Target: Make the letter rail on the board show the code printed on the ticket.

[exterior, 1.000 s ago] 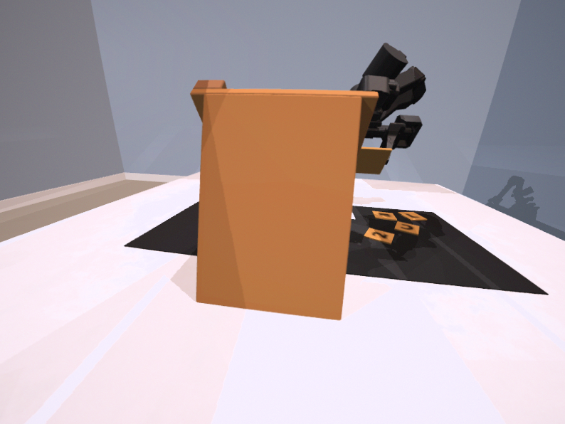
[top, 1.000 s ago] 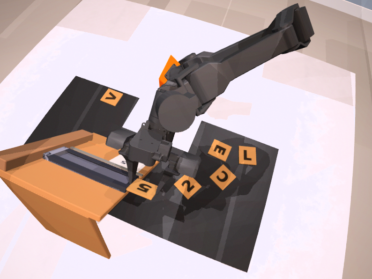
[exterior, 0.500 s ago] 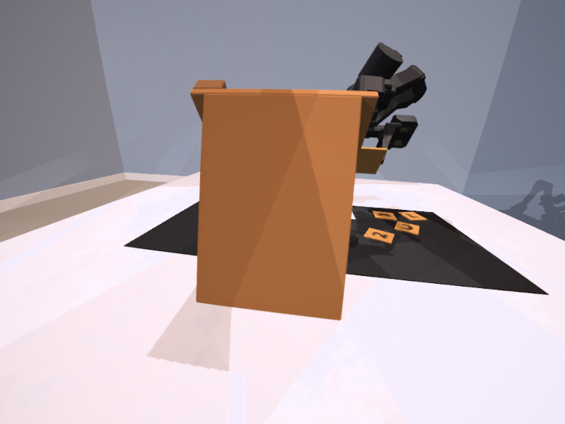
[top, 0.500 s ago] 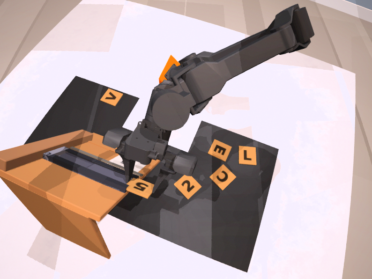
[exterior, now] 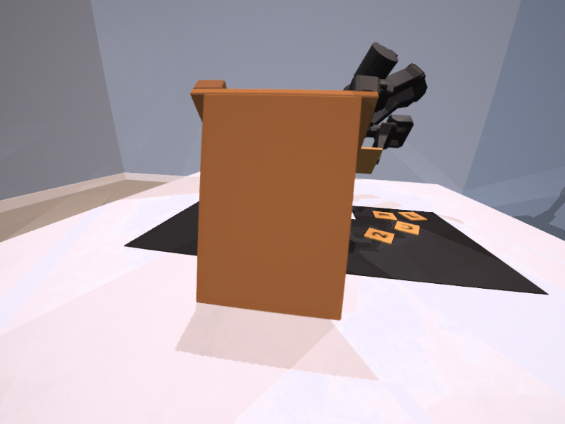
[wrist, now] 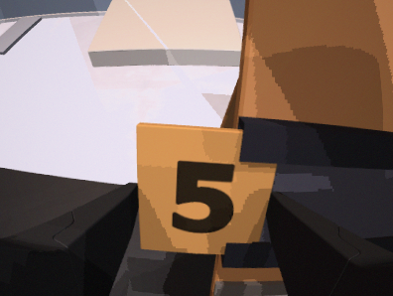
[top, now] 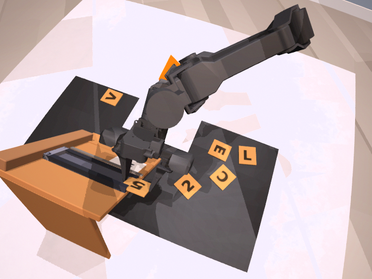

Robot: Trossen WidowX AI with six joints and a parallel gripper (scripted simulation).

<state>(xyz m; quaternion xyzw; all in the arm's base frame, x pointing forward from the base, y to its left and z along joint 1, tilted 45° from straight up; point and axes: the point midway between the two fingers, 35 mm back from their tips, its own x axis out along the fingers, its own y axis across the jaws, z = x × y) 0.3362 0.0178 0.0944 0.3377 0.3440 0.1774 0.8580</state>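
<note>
My gripper tip is now 5 cm past the white ticket, 7 cm to the left of it and 8 cm above it. Also, from my gripper tip: tile marked 5: right at my gripper tip; black mat: 15 cm behind, 7 cm to the right, 18 cm below; tile marked 2: 9 cm behind, 9 cm to the left, 18 cm below.
</note>
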